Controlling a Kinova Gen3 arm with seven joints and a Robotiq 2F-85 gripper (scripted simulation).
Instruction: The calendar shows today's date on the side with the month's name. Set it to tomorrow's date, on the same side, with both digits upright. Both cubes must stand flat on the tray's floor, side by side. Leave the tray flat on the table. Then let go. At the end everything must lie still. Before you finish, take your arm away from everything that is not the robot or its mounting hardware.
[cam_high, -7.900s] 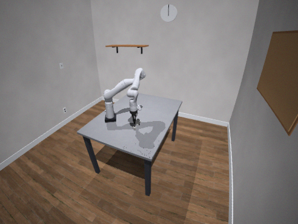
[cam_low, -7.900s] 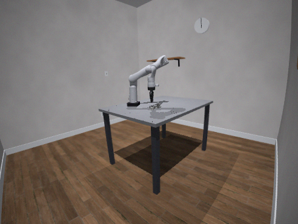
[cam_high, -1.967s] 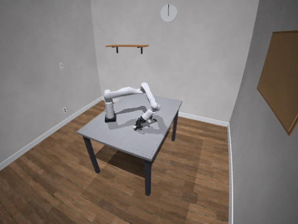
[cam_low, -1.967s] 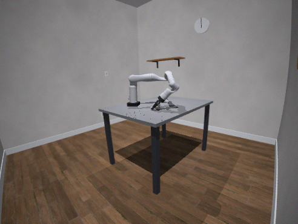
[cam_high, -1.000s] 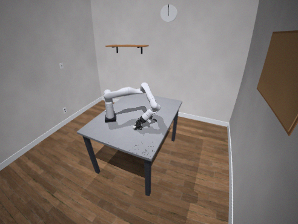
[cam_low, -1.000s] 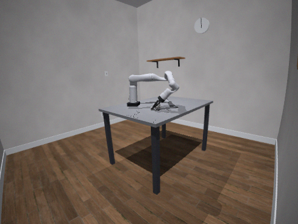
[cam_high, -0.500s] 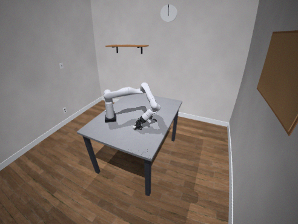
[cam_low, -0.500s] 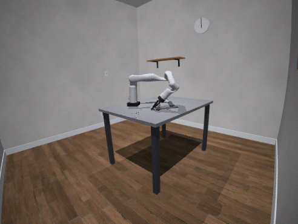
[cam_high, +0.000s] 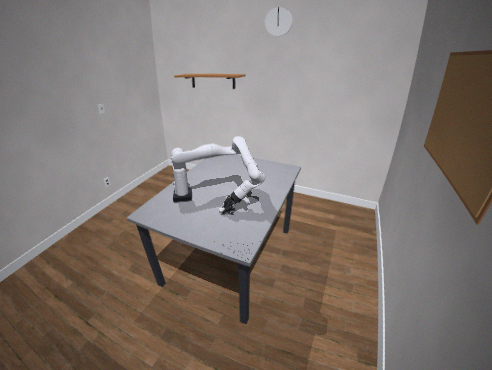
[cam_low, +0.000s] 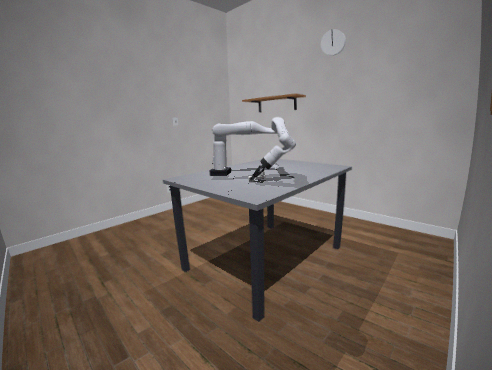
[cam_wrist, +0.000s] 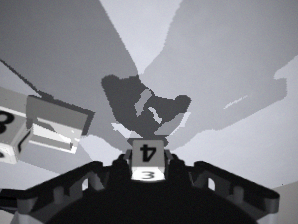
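Right now the calendar tray is 110 mm to the left of my hand and 20 mm below it. Also, from my hand: white digit cube 10 mm below, 10 mm behind.
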